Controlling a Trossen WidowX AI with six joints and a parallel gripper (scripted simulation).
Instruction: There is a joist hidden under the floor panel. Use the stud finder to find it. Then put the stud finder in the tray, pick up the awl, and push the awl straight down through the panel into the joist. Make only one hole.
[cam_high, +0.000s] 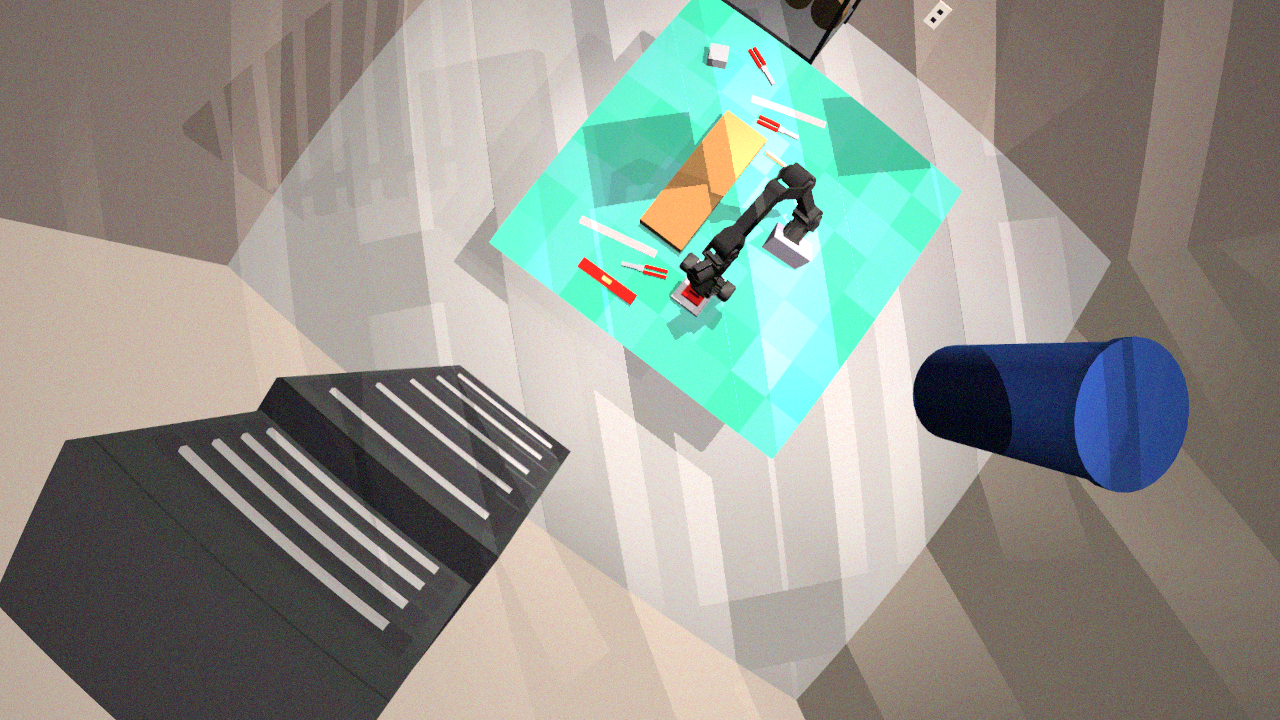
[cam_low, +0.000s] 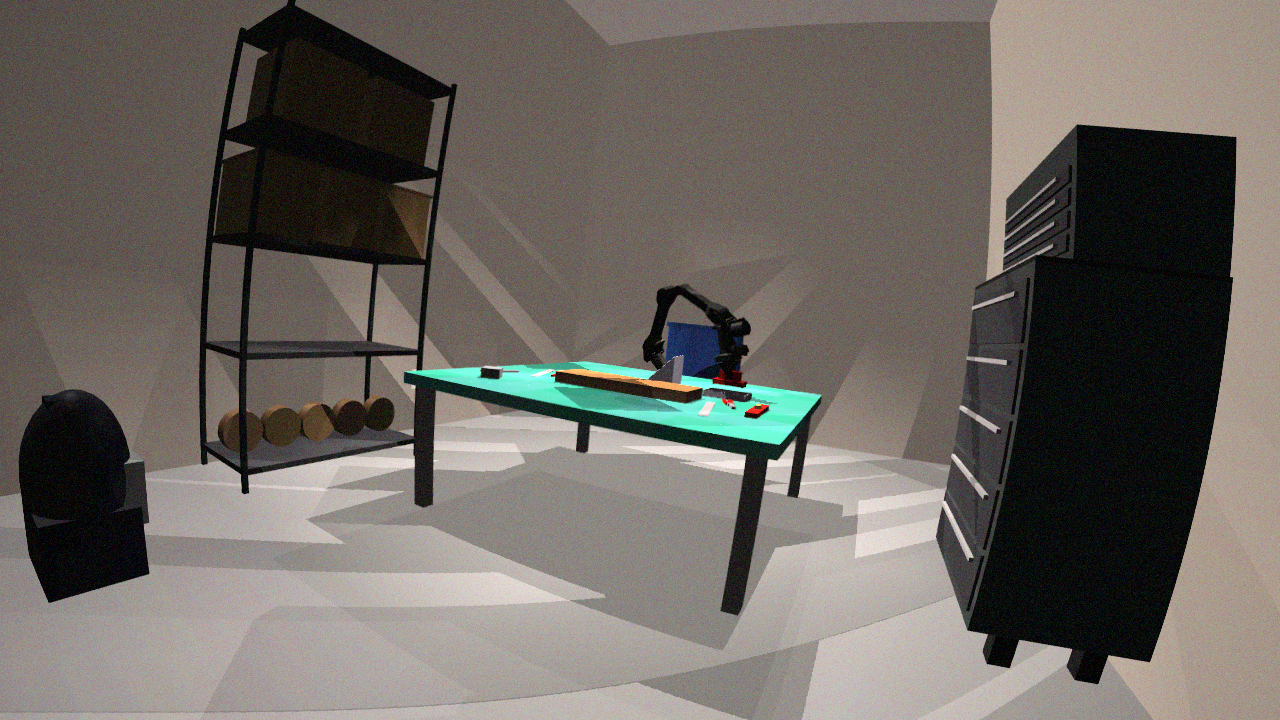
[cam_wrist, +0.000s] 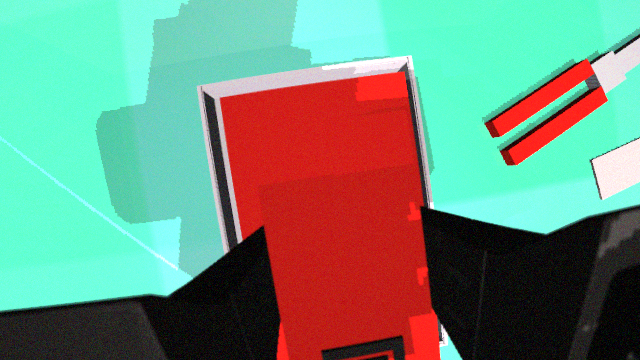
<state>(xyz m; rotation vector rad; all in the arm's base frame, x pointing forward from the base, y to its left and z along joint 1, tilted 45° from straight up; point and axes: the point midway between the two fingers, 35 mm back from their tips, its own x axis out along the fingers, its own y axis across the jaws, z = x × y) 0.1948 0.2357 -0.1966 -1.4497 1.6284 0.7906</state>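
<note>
My gripper tip is 10 mm to the left of the white tray and 60 mm above it. From my gripper tip the other things lie so: awl: 50 mm behind, 570 mm to the right, 60 mm below; red stud finder: 20 mm to the right, 20 mm above; red level: 290 mm ahead, 120 mm to the left, 60 mm below.
</note>
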